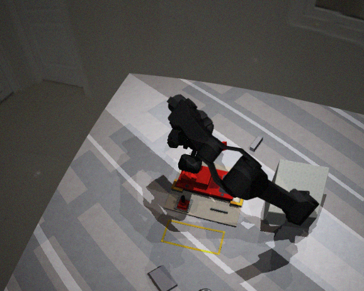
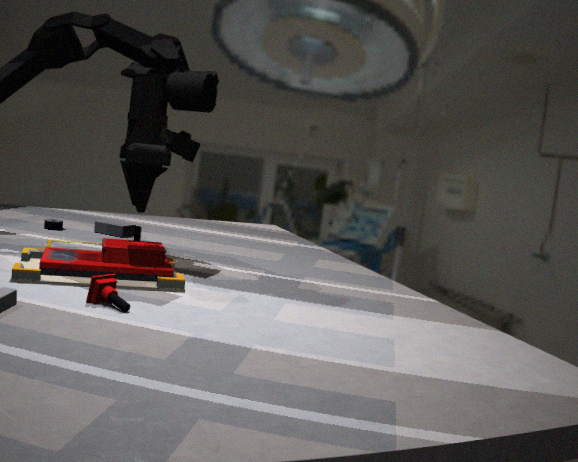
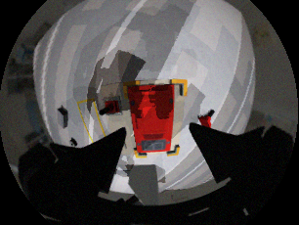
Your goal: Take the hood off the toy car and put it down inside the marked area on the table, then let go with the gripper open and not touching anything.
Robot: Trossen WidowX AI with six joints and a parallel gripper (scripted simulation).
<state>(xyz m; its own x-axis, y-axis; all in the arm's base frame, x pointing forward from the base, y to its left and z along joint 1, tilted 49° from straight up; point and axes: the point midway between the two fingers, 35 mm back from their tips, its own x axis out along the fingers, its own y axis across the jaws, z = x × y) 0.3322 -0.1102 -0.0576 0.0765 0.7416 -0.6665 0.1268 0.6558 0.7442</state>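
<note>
The red hood lies 70 mm below my gripper tip. Also, from my gripper tip: dark disc: 410 mm to the left, 100 mm below, 90 mm behind; grey engine block: 80 mm below, 10 mm to the left; grey bar: 210 mm behind, 200 mm to the right, 100 mm below.
</note>
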